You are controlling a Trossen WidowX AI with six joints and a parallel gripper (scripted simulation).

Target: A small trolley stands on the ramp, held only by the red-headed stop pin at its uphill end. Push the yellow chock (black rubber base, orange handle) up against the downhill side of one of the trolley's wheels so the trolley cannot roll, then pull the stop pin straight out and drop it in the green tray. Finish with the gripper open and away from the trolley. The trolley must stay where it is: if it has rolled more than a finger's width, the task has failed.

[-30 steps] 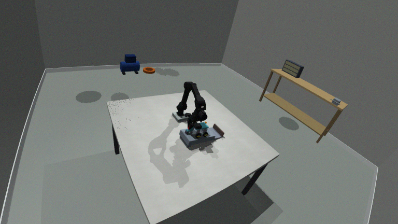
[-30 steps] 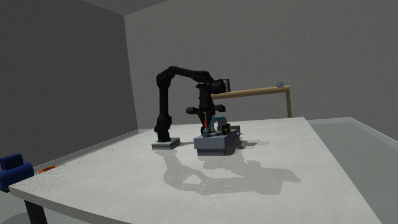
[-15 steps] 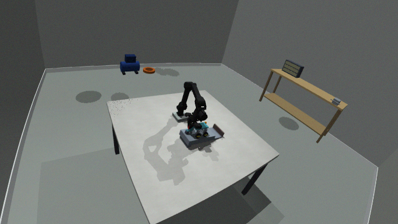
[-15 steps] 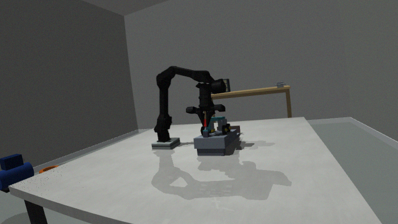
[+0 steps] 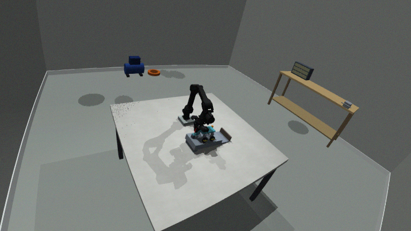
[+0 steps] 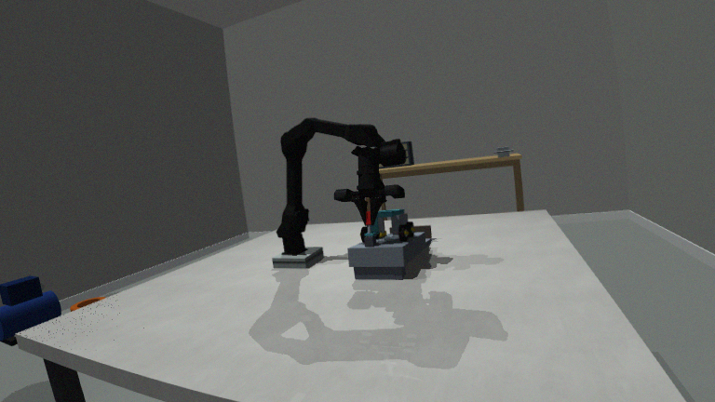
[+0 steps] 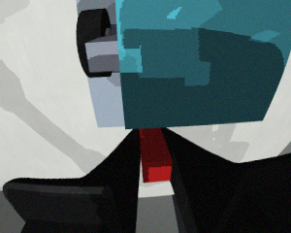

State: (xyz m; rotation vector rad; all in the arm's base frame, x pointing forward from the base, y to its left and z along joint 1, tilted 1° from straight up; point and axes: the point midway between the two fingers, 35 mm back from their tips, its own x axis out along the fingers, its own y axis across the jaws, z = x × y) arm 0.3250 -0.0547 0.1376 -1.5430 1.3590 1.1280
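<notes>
My gripper tip is now 18 cm to the right of the green tray, 14 cm above it and 12 cm past it. The rest, counted from my gripper tip: grey ramp: 10 cm to the left, 9 cm below, 1 cm ahead; then teal trolley: 9 cm to the left, 3 cm below, 1 cm ahead; then red-headed stop pin: right at my gripper tip.
</notes>
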